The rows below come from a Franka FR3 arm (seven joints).
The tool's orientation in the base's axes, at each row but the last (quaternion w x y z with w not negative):
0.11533, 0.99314, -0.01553, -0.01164
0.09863, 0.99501, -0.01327, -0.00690
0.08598, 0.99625, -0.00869, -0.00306
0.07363, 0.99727, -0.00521, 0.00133
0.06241, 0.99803, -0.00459, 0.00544
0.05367, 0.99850, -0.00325, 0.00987
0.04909, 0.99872, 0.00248, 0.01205
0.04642, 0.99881, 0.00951, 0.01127
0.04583, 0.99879, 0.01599, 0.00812
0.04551, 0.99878, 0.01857, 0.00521
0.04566, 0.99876, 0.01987, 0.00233
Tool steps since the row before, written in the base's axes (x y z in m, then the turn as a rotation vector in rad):
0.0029, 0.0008, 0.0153, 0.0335, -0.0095, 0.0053
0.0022, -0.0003, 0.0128, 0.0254, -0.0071, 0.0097
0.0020, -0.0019, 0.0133, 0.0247, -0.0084, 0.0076
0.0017, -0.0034, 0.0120, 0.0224, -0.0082, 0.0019
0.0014, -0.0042, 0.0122, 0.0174, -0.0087, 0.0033
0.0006, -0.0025, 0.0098, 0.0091, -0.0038, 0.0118
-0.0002, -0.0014, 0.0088, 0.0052, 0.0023, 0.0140
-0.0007, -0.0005, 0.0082, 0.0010, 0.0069, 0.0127
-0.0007, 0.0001, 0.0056, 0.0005, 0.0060, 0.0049
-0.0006, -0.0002, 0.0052, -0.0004, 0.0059, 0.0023
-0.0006, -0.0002, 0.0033, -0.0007, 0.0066, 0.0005
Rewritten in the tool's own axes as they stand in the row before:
0.0026, 0.0027, -0.0151, 0.0337, 0.0095, -0.0039
0.0021, 0.0028, -0.0125, 0.0255, 0.0082, -0.0085
0.0020, 0.0041, -0.0128, 0.0248, 0.0092, -0.0062
0.0018, 0.0051, -0.0114, 0.0225, 0.0082, -0.0006
0.0016, 0.0057, -0.0116, 0.0175, 0.0089, -0.0020
0.0008, 0.0035, -0.0095, 0.0094, 0.0050, -0.0111
0.0000, 0.0023, -0.0086, 0.0055, -0.0009, -0.0140
-0.0005, 0.0012, -0.0081, 0.0014, -0.0057, -0.0133
-0.0006, 0.0004, -0.0056, 0.0008, -0.0055, -0.0054
-0.0006, 0.0007, -0.0052, -0.0002, -0.0057, -0.0028
-0.0006, 0.0005, -0.0033, -0.0004, -0.0065, -0.0011

